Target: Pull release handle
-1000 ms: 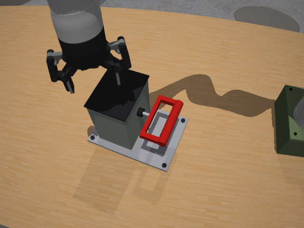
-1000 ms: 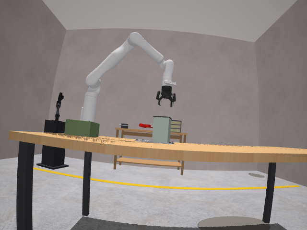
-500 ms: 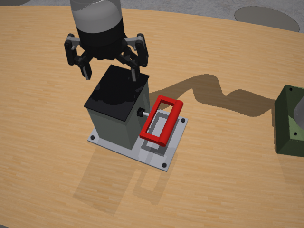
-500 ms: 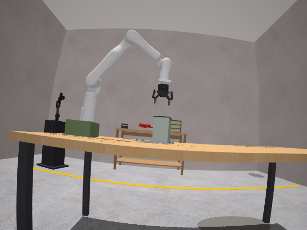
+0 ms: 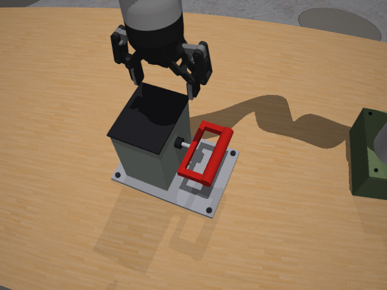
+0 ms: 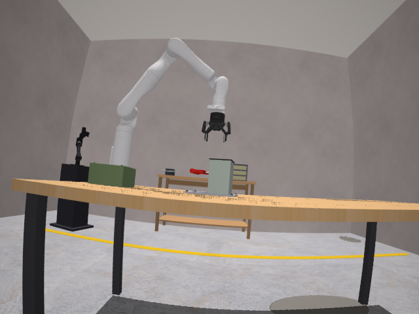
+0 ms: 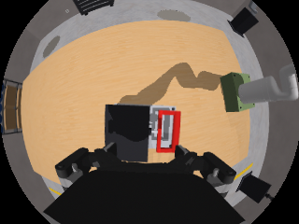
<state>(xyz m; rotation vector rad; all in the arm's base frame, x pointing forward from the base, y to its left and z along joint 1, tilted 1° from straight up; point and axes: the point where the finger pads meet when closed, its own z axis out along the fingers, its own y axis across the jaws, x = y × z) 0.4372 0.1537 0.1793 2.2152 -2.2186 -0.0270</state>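
Right now my hand is 160 mm above the release handle and 40 mm past it. Also, from my hand: grey baseplate 270 mm below, 10 mm ahead.
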